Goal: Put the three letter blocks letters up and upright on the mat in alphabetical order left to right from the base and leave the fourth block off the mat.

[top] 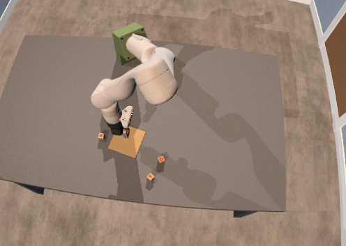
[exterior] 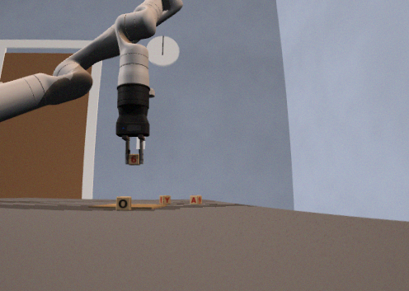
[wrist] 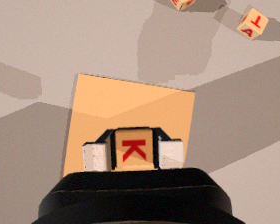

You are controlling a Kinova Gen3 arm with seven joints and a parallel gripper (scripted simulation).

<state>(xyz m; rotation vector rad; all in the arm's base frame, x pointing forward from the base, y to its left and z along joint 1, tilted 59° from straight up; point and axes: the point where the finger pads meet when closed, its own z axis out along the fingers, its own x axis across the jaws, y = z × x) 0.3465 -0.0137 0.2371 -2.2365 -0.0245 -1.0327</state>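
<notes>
Now: the orange mat 120 mm below my hand and 10 mm to the right of it.
</notes>
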